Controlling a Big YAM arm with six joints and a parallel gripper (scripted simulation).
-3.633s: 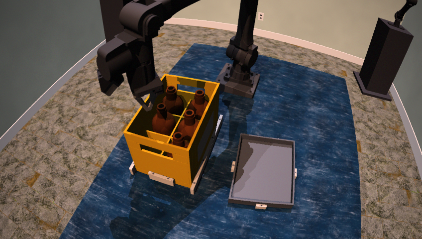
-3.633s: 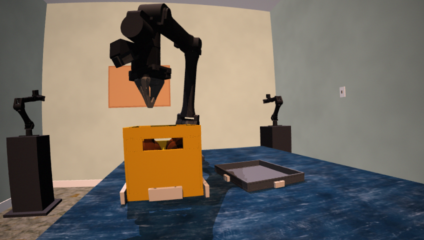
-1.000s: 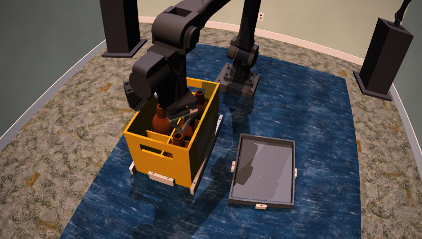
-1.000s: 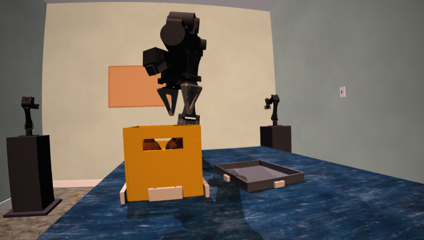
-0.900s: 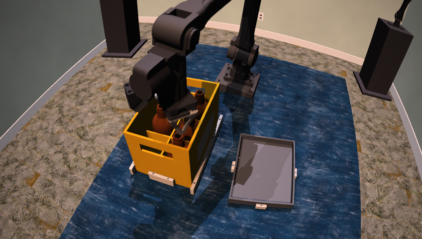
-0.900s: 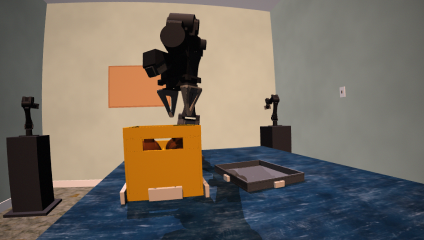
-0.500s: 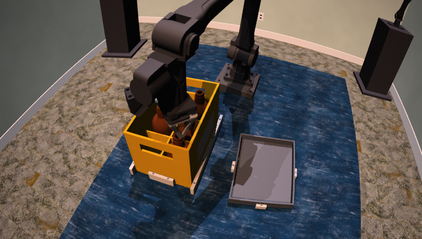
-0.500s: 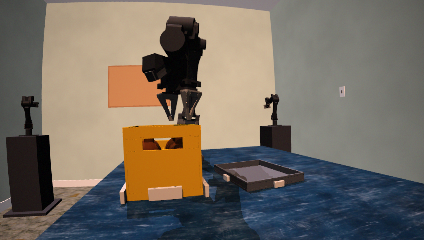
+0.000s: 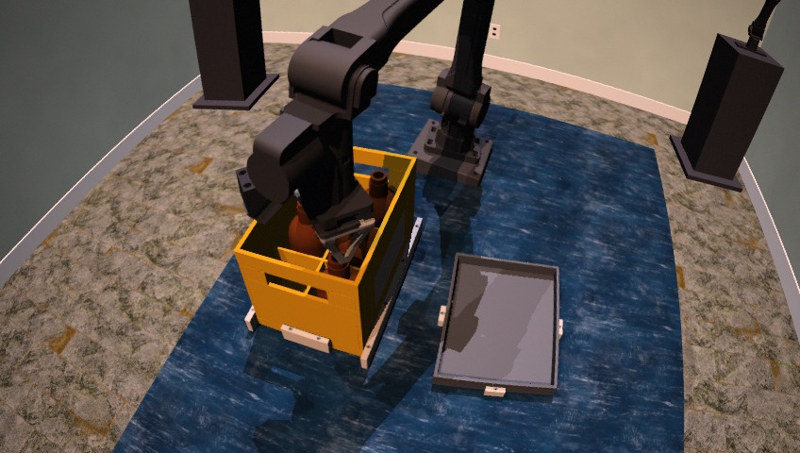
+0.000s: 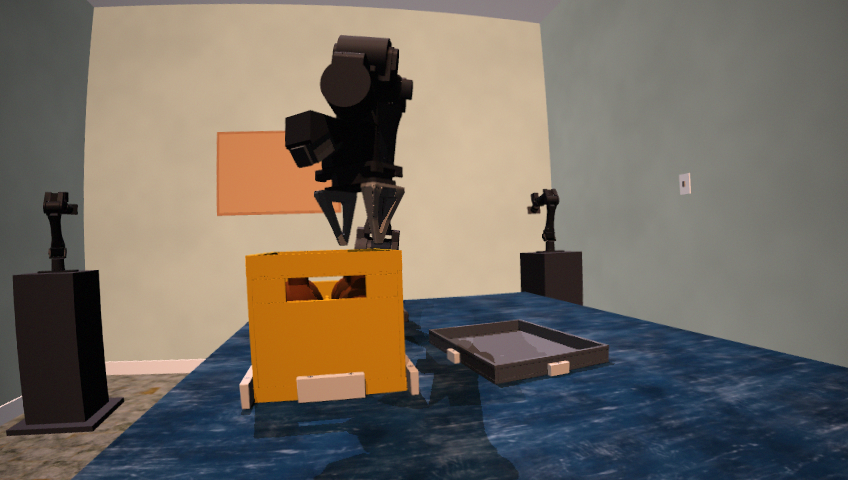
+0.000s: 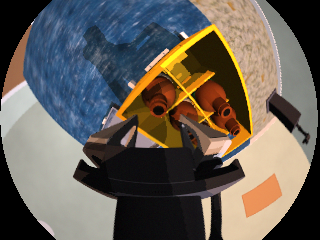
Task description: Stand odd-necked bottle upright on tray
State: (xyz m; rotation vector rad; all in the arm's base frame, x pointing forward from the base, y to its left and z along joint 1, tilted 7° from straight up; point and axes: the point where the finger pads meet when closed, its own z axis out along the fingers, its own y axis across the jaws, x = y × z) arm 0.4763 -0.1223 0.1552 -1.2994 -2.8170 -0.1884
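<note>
The orange crate lies 110 mm below my hand, 90 mm behind it and 40 mm to the right of it. Also, from my hand: dark grey tray 240 mm to the left, 180 mm below, 50 mm behind.
</note>
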